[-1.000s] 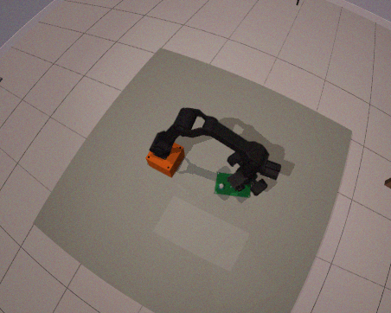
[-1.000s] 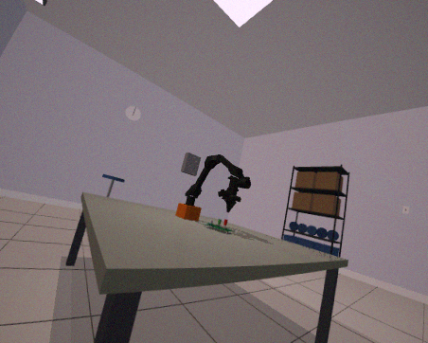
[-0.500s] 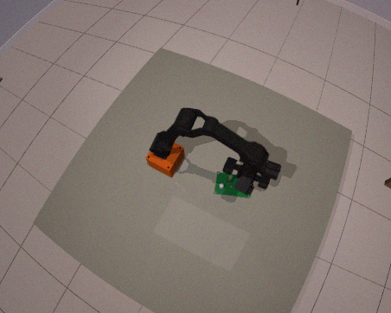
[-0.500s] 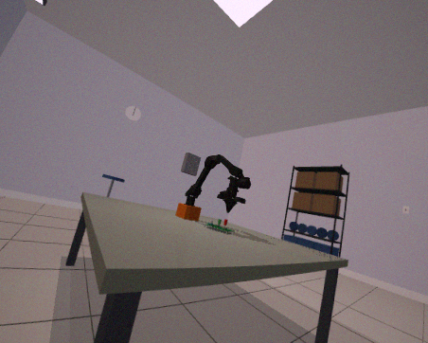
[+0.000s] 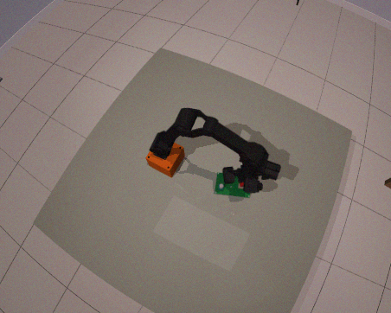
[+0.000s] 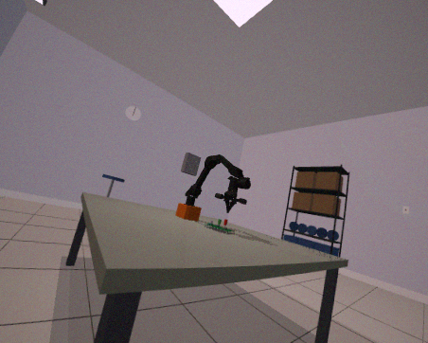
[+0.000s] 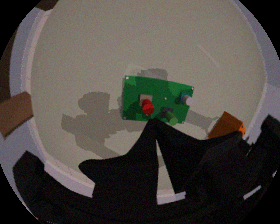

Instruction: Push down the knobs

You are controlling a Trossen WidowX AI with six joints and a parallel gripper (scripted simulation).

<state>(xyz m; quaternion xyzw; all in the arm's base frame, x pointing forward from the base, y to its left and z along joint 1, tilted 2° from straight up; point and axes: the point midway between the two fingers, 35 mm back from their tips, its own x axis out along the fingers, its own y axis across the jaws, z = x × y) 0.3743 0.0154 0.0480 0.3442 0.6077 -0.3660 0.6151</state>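
My gripper tip is now 60 mm above the red knob. From my gripper tip the other things lie so: green round knob (60 mm behind, 10 mm to the left, 70 mm below).
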